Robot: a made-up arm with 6 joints.
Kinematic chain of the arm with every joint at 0, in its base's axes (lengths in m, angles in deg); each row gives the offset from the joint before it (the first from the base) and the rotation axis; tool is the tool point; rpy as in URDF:
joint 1: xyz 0 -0.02 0.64 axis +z
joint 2: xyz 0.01 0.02 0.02 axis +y
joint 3: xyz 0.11 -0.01 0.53 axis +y
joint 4: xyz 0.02 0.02 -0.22 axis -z
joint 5: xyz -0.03 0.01 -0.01 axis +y
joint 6: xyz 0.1 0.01 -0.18 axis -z
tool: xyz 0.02 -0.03 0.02 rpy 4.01 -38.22 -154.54
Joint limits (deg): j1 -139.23..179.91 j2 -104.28..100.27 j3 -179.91..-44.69 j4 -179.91..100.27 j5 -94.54..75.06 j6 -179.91..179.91
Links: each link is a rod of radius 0.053 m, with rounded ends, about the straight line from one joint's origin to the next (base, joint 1, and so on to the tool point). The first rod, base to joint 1, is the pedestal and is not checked.
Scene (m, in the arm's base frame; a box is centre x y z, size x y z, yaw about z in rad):
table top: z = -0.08
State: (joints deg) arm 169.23 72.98 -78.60 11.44 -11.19 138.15
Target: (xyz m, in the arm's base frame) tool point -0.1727 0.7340 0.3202
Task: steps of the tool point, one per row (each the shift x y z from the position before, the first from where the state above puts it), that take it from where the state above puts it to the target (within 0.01 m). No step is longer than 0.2 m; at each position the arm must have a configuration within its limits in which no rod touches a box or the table.
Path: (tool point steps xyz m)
1: 0.0194 0.1685 -0.0075
2: 0.0632 0.1627 -0.0063
3: 0.1048 0.1453 -0.0051
4: 0.1413 0.1168 -0.0041
5: 0.1698 0.0794 -0.0030

